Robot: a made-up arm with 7 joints.
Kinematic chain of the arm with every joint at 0, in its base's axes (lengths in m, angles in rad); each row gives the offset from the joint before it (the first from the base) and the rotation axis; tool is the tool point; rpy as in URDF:
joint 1: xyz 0 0 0.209 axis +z
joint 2: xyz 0 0 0 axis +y
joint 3: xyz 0 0 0.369 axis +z
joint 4: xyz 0.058 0 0 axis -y
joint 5: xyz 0.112 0 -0.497 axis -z
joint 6: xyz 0 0 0 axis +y
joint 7: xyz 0.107 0 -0.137 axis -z
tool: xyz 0 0 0 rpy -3.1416 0 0
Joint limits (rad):
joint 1: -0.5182..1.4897
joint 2: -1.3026..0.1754
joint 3: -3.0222..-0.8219
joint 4: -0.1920..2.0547
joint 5: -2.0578..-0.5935
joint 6: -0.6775..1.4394
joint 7: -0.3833..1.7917
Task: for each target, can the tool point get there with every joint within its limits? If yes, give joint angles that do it. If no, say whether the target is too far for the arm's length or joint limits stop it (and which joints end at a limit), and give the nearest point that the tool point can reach.
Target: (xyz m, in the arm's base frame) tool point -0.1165 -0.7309 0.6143
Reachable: yes | joints 0.0563 -0.1114 -1.6883 1.5028 -1.0447 0.8362 -0.0838
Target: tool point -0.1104 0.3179 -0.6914
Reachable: no: joint limits stop it (at a limit: joint 1, joint 2, joint 3) | nearest point -0.2319 0.1680 -0.3957 | short by 0.353 m
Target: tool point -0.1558 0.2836 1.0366
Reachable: no: joint limits stop it (at a limit: joint 1, joint 2, joint 3, joint 4, joint 6) | nearest point -0.3211 0.2395 1.0879 | short by 0.179 m
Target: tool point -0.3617 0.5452 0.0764
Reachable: no: joint limits stop it (at a limit: joint 1, joint 3, joint 6) | nearest point -0.4553 0.3222 0.0830 | short by 0.242 m
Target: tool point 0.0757 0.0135 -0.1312
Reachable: yes | joints 0.7632 -0.7822 -2.7054 0.0728 -1.0691 0.9529 1.4765
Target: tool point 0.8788 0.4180 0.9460
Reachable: no: too far | nearest point 0.6597 0.3138 0.8411 | short by 0.264 m
